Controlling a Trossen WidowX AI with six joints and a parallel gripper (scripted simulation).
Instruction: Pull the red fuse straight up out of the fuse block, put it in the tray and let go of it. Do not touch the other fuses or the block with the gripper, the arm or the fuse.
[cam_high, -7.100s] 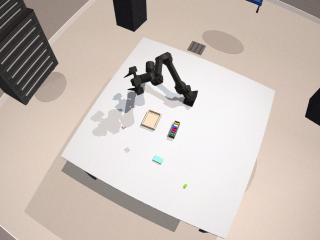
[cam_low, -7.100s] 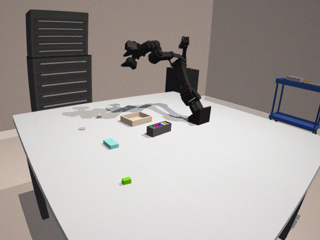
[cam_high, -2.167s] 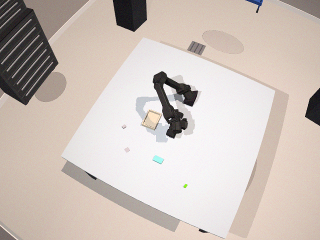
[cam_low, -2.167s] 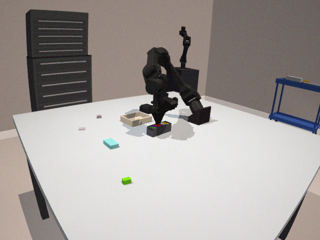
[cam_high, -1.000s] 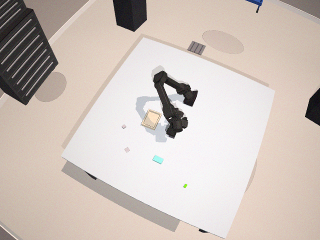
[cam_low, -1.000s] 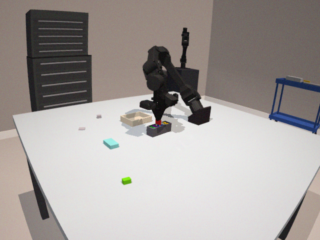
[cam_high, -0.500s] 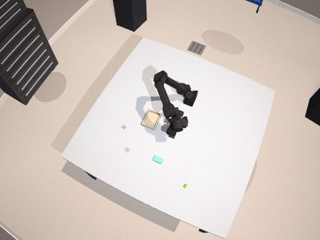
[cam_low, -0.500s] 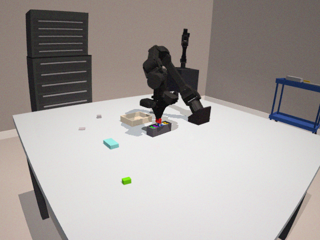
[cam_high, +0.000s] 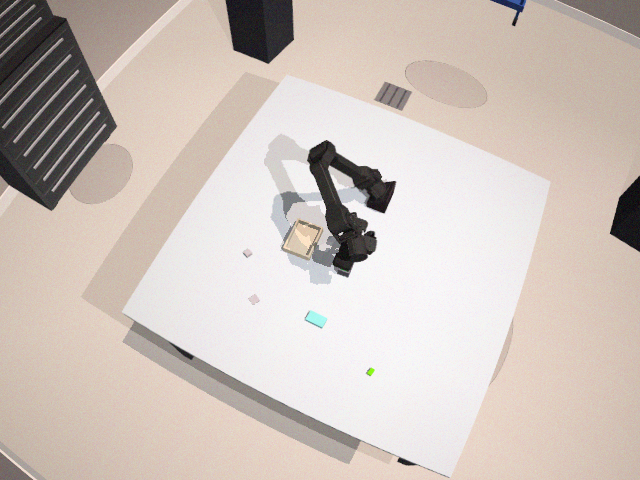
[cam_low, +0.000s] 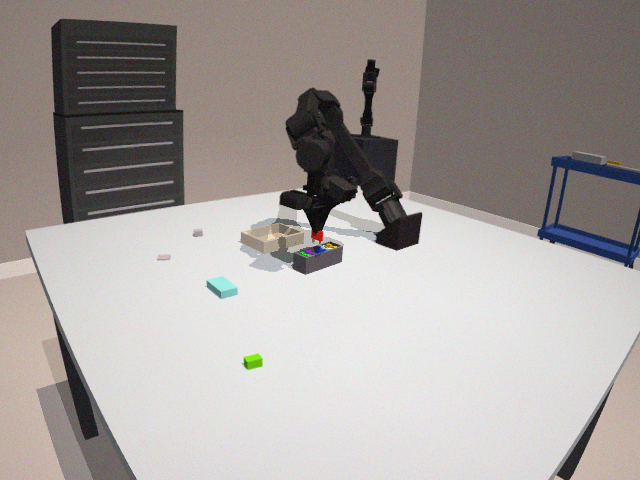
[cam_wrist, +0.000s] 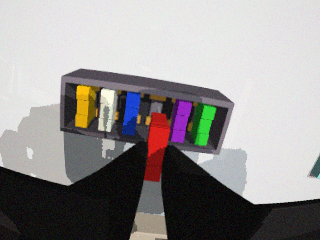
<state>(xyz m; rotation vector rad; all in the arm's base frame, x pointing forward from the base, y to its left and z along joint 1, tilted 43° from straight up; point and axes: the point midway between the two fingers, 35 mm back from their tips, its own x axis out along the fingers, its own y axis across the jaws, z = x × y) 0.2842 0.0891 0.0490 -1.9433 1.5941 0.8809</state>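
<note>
Now: the beige tray 1 cm ahead of my gripper tip, 18 cm to the right of it and 8 cm below it. From my gripper tip the other things lie so: cyan block 24 cm ahead, 2 cm to the left, 7 cm below; then red fuse 1 cm below; then small green block 30 cm ahead, 27 cm to the left, 7 cm below.
</note>
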